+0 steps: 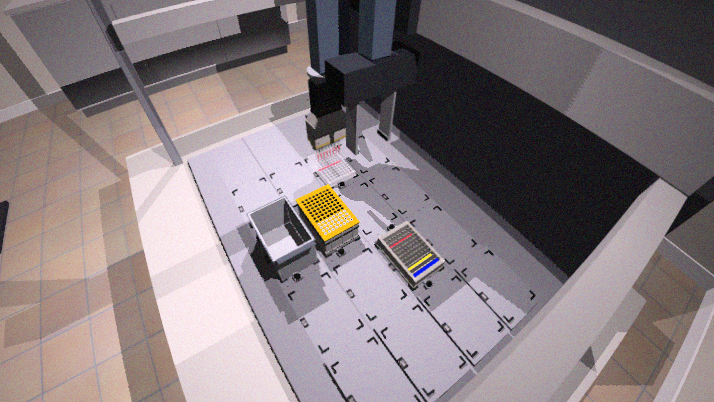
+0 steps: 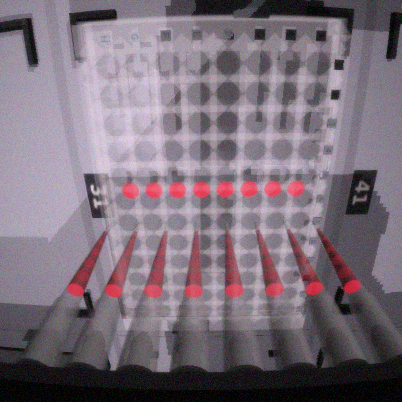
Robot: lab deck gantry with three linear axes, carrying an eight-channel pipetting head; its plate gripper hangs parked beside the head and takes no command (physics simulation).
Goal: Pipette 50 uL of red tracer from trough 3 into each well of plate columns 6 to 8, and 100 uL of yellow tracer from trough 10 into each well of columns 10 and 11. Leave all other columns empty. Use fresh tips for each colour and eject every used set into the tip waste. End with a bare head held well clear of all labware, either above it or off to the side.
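The pipetting head (image 1: 325,131) hangs over the far end of the well plate (image 1: 345,177) (image 2: 225,20). Eight tips (image 1: 328,151) (image 2: 194,267) are on it, with red liquid in their lower parts and their ends above the plate. One row of red wells (image 1: 330,166) (image 2: 201,190) crosses the plate, apparently column 6; the other wells show no colour. The trough rack (image 1: 392,231) holds a red strip (image 1: 401,240), a yellow strip (image 1: 420,262) and a blue strip (image 1: 426,268). The parked plate gripper (image 1: 369,144) is open and empty beside the head.
The yellow tip rack (image 1: 344,230) stands between the plate and the trough rack, with white tips in its near rows and dark empty holes behind. The open grey tip waste bin (image 1: 295,265) stands left of it. A low wall (image 1: 590,300) borders the deck at the right.
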